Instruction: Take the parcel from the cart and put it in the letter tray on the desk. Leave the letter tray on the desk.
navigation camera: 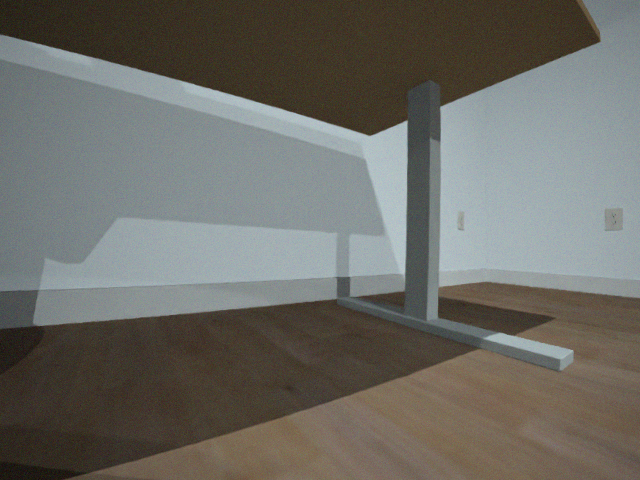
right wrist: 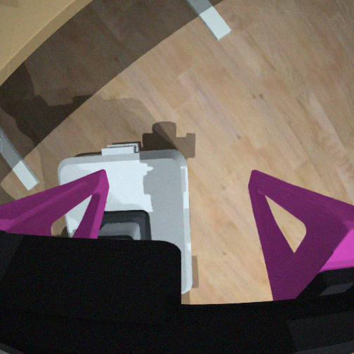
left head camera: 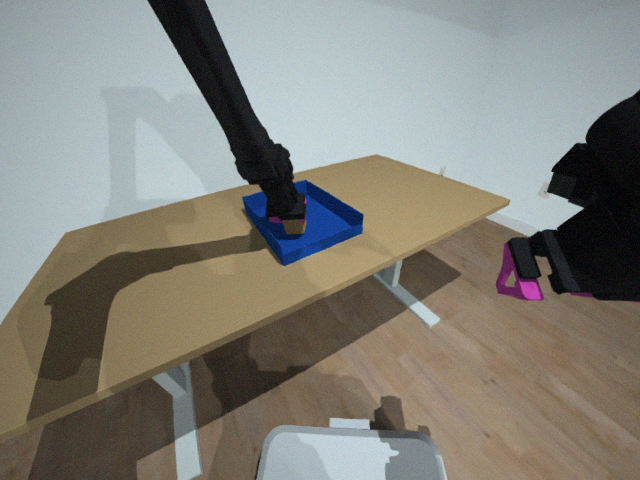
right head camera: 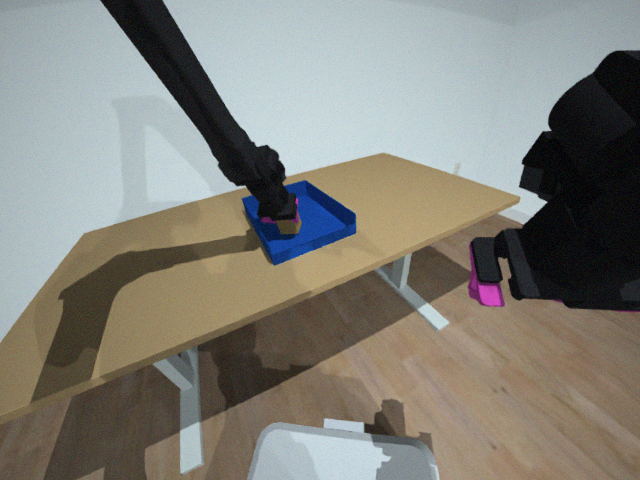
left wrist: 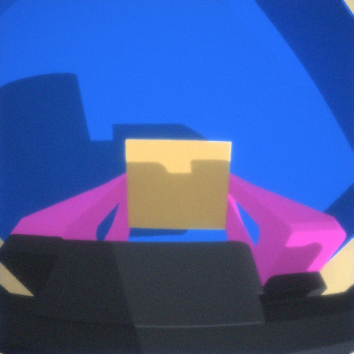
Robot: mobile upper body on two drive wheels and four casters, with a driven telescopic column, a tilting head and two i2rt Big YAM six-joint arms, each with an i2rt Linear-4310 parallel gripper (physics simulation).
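Places are measured from the left arm's base along level axes (x right, y ahead, z up), in centimetres.
Pixels of known places: left gripper, between the fingertips: (left head camera: 294, 221) (right head camera: 288, 221); right gripper, between the fingertips: (left head camera: 533, 289) (right head camera: 511, 293).
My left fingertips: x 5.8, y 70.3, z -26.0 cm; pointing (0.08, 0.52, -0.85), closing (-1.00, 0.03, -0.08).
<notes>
Behind a point stands the place of what it marks.
The parcel, a small tan box (left head camera: 294, 226) {x 6.1, y 67.8, z -26.2 cm} (right head camera: 289, 225) {x 6.7, y 67.7, z -25.8 cm} (left wrist: 177, 192), is between the magenta fingers of my left gripper (left wrist: 177, 178), which is shut on it. It hangs over the inside of the blue letter tray (left head camera: 323, 241) {x 15.0, y 61.1, z -26.9 cm} (right head camera: 315, 241) {x 15.3, y 61.3, z -27.0 cm} (left wrist: 210, 75), toward the left part of the tray in the head views; its shadow falls on the tray floor. How far it is above the floor is hard to tell. The tray sits on the tan desk (left head camera: 206, 304) {x -9.9, y 41.4, z -29.6 cm} (right head camera: 196, 299) {x -10.4, y 42.0, z -29.6 cm}. My right gripper (right wrist: 178, 177) is open and empty, out past the desk's front edge. The cart does not show.
My own white base (left head camera: 351, 454) {x 22.8, y 25.5, z -75.6 cm} (right head camera: 343, 454) {x 23.0, y 26.0, z -75.6 cm} (right wrist: 125, 185) stands in front of the desk. Desk legs (left head camera: 408, 299) (right head camera: 416, 302) (navigation camera: 423, 206) {x 50.5, y 112.1, z -67.8 cm} reach down to the wooden floor. A wall stands behind the desk, with outlets (navigation camera: 613, 219) {x 176.0, y 173.3, z -61.9 cm} on the right wall.
</notes>
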